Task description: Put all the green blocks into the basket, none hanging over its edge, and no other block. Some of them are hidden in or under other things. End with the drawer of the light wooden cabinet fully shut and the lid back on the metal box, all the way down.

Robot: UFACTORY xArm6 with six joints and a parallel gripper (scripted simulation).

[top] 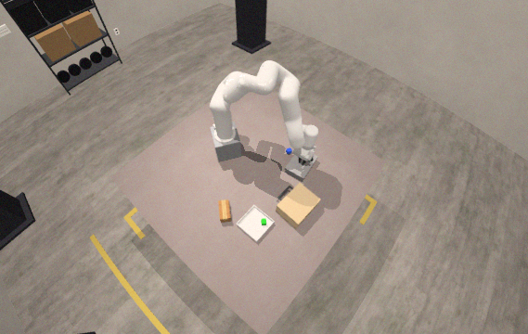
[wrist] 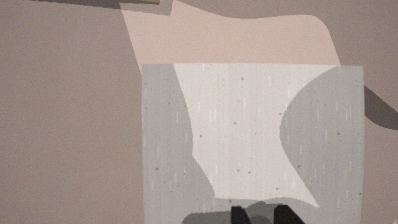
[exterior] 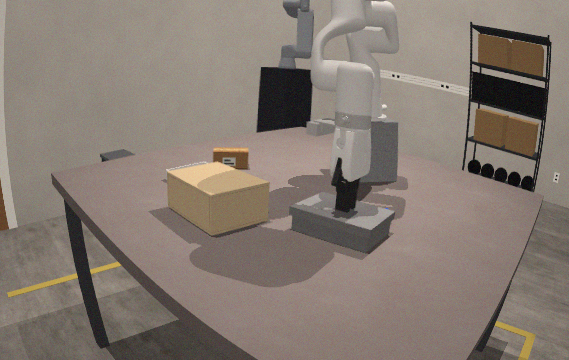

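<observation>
The metal box lies 5 cm below my hand. Also, from my hand: light wooden cabinet 24 cm to the right, 15 cm ahead, 3 cm below; then blue block 12 cm behind, 6 cm below, 3 cm to the left; then grey metal lid 3 cm below.
</observation>
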